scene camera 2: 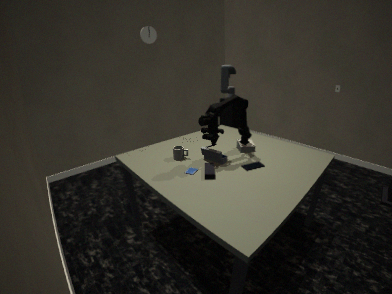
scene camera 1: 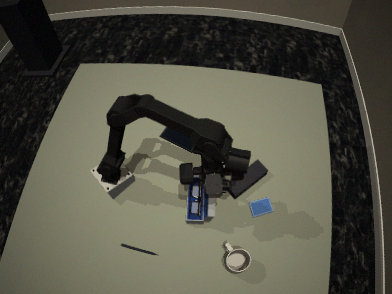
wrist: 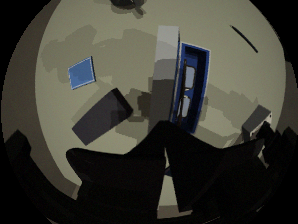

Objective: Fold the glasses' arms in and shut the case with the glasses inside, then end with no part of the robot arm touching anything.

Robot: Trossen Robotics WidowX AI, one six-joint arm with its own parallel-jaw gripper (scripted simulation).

Labels:
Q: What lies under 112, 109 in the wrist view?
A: A long black box.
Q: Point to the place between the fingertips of my gripper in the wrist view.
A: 163, 125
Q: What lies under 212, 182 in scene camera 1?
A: My gripper.

